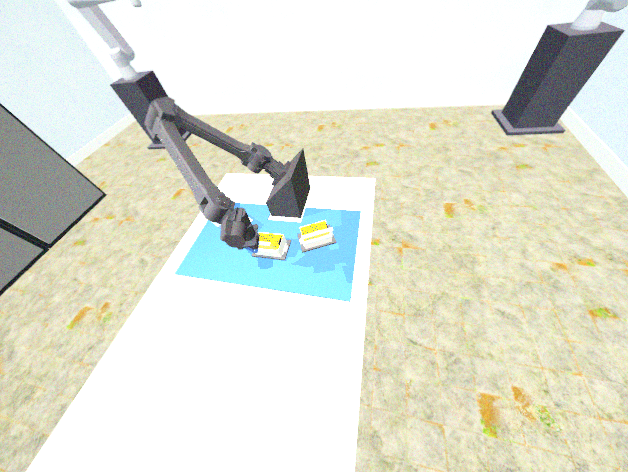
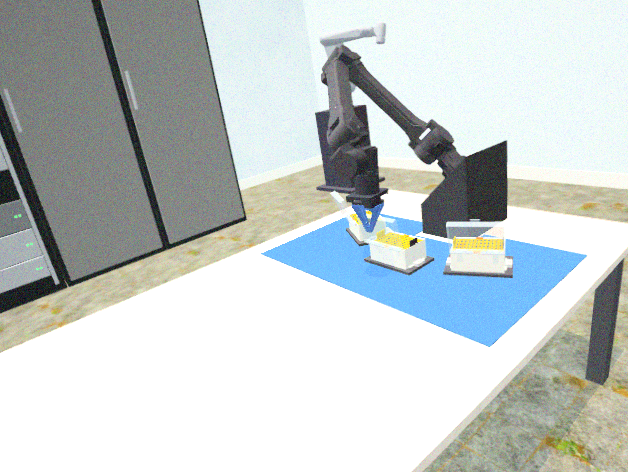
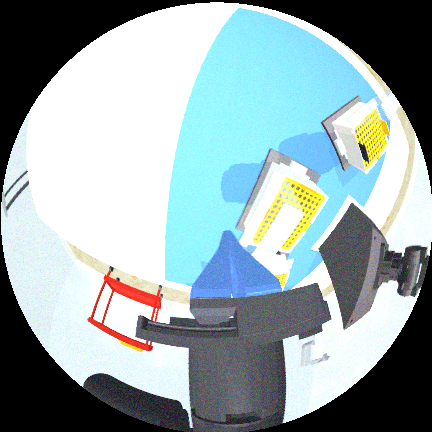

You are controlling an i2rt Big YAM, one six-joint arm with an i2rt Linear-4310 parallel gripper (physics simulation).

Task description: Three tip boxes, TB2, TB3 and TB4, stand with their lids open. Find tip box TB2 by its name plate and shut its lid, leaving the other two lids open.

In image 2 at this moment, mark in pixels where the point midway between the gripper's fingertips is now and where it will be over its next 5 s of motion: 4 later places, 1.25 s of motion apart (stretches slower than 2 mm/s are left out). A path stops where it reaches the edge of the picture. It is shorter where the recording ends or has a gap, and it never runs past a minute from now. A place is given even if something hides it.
The gripper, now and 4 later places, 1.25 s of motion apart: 369, 232; 377, 226; 377, 233; 375, 212; 381, 208
